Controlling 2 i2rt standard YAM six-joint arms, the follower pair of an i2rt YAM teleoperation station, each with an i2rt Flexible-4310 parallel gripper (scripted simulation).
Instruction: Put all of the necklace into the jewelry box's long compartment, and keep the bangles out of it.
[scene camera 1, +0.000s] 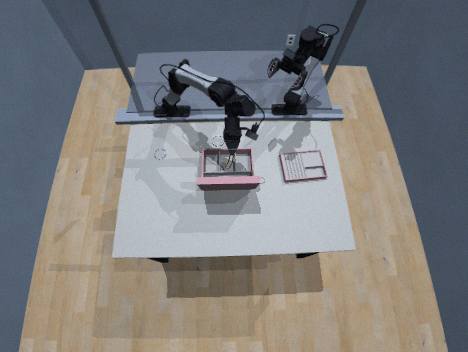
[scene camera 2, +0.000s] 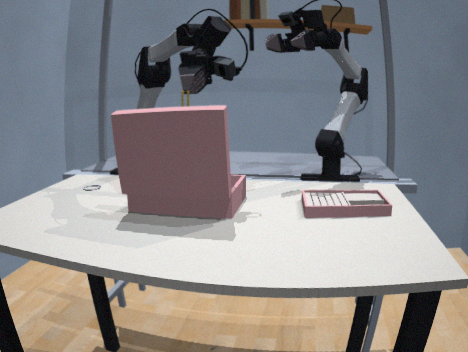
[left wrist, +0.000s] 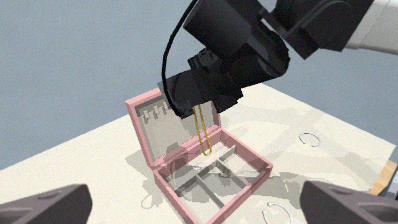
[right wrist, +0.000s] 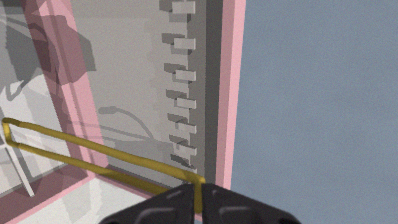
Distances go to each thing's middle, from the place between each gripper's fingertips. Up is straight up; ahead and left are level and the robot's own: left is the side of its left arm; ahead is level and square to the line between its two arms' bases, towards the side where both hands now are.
Labels:
I see my right gripper (scene camera 2: 186, 91) 6 cm past the pink-rimmed tray (scene camera 2: 352, 203), 36 cm to the right of it and 27 cm above it.
I see the pink-rimmed tray 180 mm ahead of my left hand (scene camera 2: 278, 44), 170 mm to the left of it and 400 mm below it.

